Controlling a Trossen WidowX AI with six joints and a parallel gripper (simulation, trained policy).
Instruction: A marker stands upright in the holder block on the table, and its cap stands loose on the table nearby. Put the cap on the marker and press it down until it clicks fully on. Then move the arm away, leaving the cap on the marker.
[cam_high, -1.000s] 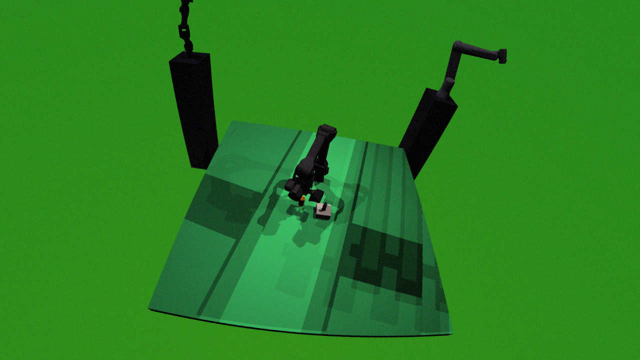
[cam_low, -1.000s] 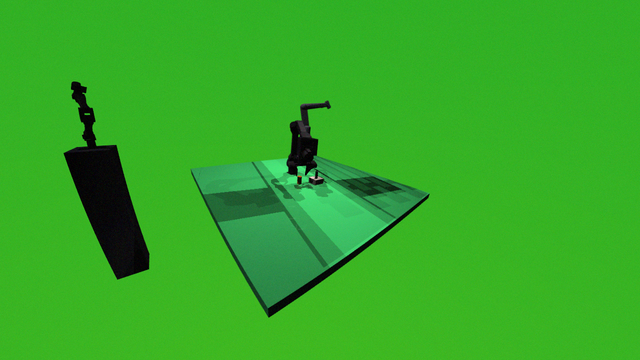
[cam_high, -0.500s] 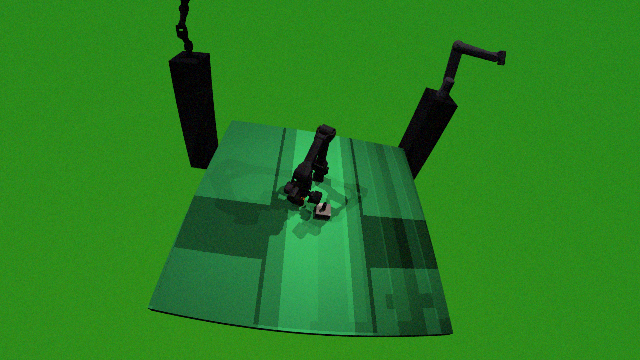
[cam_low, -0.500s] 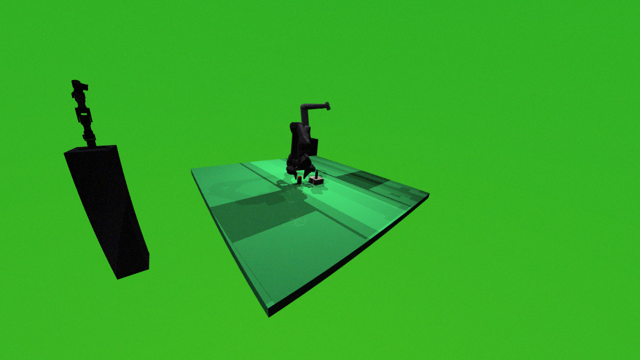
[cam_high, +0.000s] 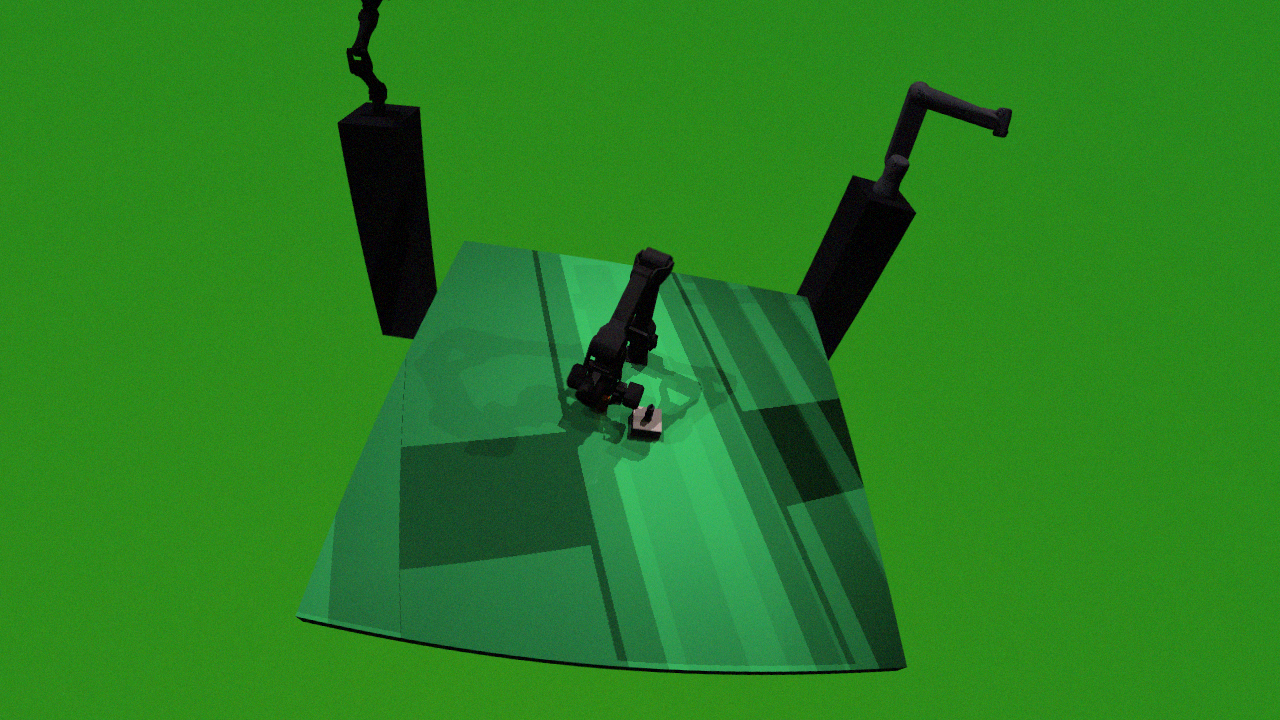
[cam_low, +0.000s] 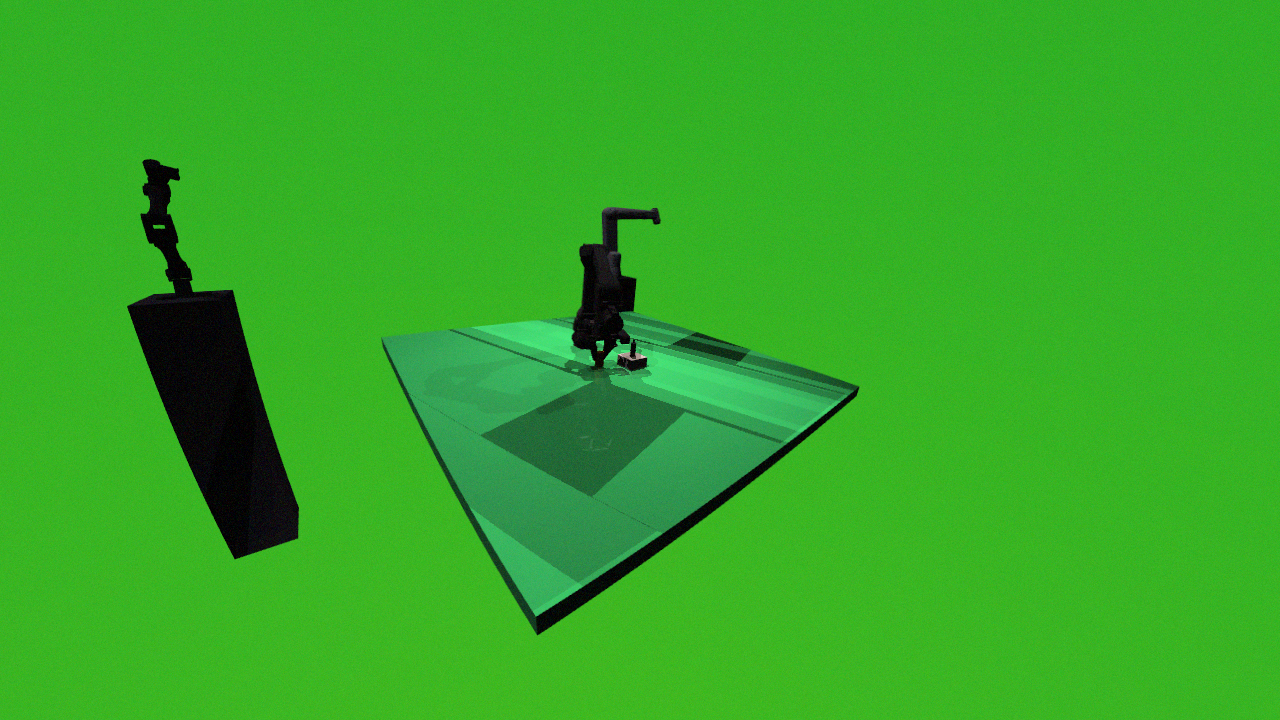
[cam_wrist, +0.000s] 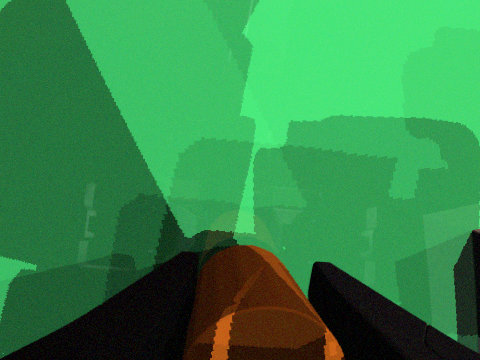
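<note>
Right now my gripper tip is 11 cm to the right of the pale holder block, 5 cm short of it and 1 cm above it. Also, from my gripper tip: orange cap (1 cm ahead, 1 cm above).
</note>
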